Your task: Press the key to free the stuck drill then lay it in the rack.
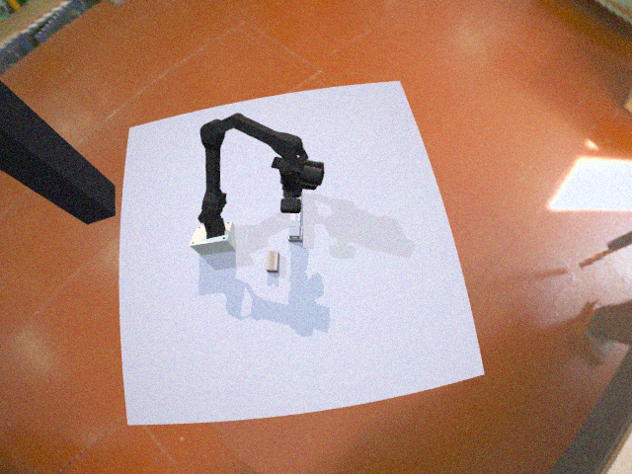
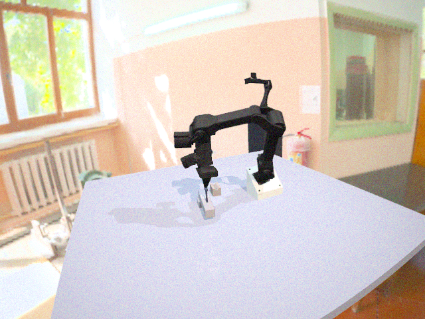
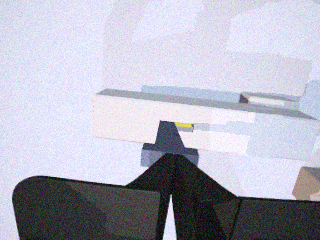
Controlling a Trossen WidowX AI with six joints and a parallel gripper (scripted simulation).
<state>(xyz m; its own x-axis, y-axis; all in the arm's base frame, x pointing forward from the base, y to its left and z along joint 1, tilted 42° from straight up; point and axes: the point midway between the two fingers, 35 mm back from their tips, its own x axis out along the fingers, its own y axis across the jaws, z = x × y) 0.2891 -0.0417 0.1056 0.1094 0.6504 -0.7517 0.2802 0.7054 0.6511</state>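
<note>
Right now my gripper tip is 30 mm above the dark key. Also, from my gripper tip: drill: 80 mm below, 50 mm to the right, 20 mm behind; then rack: 170 mm to the right, 130 mm behind, 100 mm below.
</note>
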